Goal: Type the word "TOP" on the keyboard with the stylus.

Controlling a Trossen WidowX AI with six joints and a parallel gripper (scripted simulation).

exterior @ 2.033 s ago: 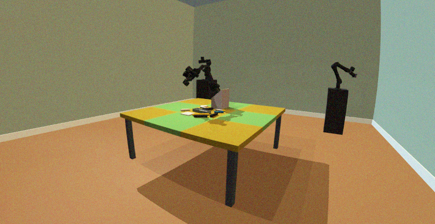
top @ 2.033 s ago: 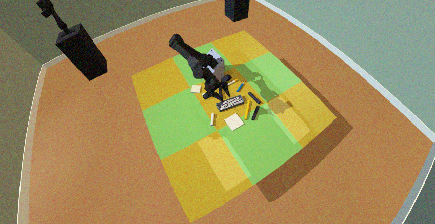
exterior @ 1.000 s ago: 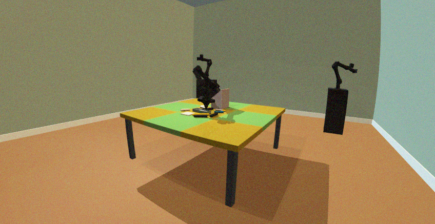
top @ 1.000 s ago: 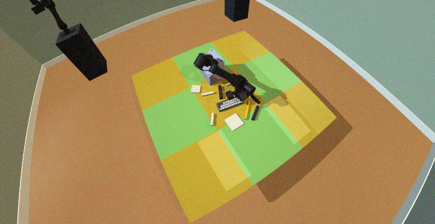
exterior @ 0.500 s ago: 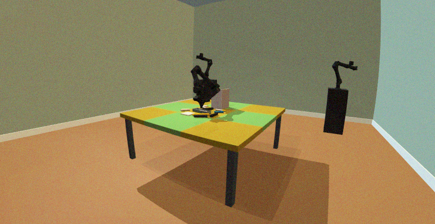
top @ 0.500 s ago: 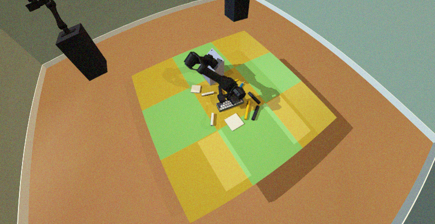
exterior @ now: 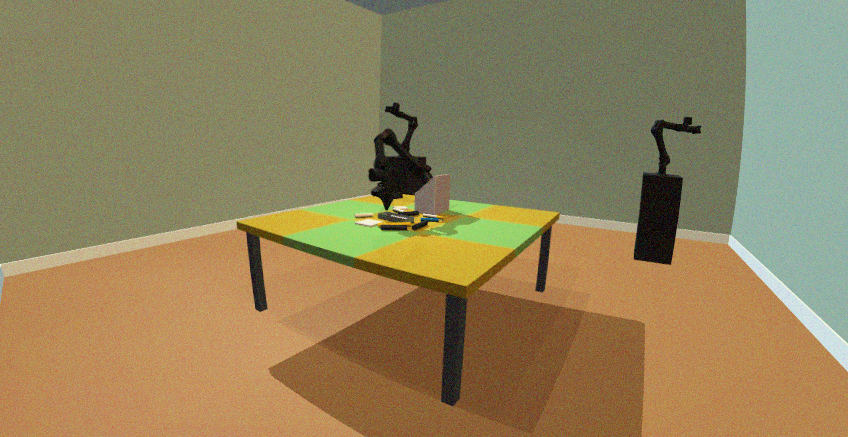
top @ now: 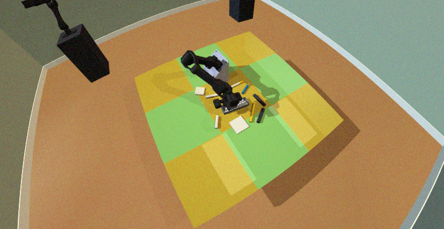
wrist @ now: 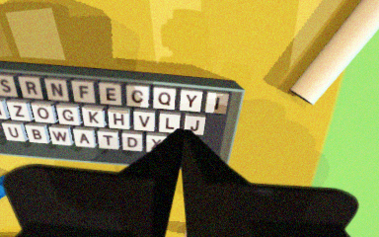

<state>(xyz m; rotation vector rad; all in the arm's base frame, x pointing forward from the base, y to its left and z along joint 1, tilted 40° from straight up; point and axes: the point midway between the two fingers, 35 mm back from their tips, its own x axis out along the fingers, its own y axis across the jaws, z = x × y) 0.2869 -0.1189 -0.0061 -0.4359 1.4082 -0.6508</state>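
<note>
Now: gripper tip 240 mm to the right of the blue stylus, 100 mm past it and 40 mm above it. Also, from my gripper tip: beige pen (200 mm to the left, 160 mm behind, 40 mm below); then grey stylus tip (270 mm to the left, 120 mm behind, 40 mm below); then white pad (140 mm ahead, 40 mm below, 10 mm to the left).
</note>
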